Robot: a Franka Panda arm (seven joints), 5 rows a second.
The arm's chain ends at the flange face. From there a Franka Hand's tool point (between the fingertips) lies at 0.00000 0.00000 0.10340 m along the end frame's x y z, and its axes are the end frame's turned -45 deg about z.
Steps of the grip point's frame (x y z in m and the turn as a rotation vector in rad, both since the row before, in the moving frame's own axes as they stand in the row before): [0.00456 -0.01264 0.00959 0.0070 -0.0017 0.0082]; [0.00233 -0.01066 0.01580 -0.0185 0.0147 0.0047]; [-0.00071 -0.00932 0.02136 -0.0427 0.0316 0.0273]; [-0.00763 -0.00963 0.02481 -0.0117 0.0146 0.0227]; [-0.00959 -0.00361 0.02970 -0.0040 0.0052 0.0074]
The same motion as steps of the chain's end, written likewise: [-0.00508 -0.01177 0.00959 0.0037 -0.0062 0.0082]; [-0.00832 -0.00947 0.01583 -0.0027 0.0235 0.0047]; [-0.01251 -0.00697 0.02151 -0.0078 0.0525 0.0273]; [-0.01413 -0.00122 0.02483 0.0021 0.0186 0.0227]; [-0.01001 0.00431 0.02970 0.0008 0.0065 0.0074]
